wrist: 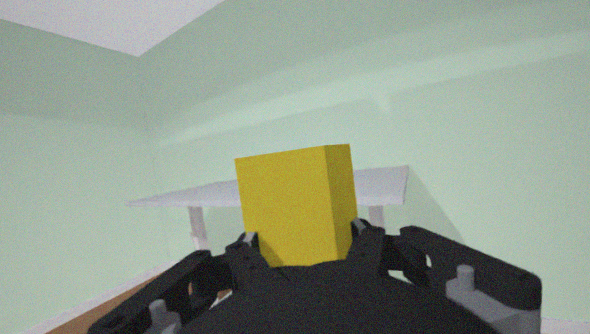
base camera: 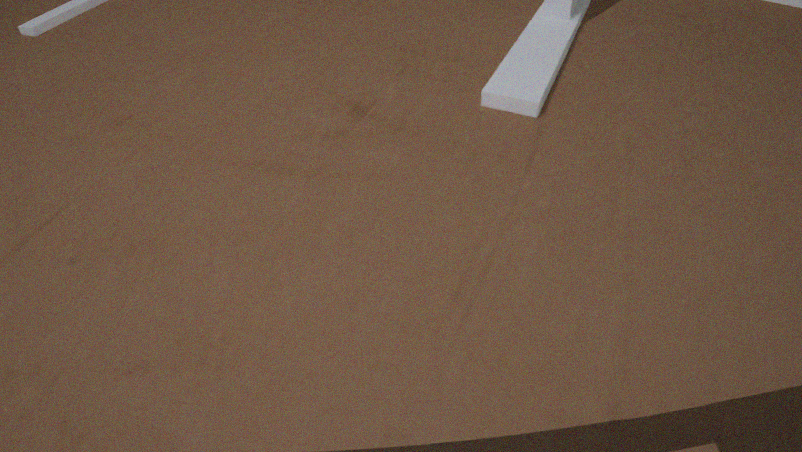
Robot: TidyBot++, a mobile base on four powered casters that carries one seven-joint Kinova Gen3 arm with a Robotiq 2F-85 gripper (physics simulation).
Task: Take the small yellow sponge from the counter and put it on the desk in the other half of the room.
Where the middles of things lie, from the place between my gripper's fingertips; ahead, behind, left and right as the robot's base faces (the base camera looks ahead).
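Labels:
Relative to the small yellow sponge [wrist: 301, 202], my hand is 1 cm below it and 1 cm beyond it.

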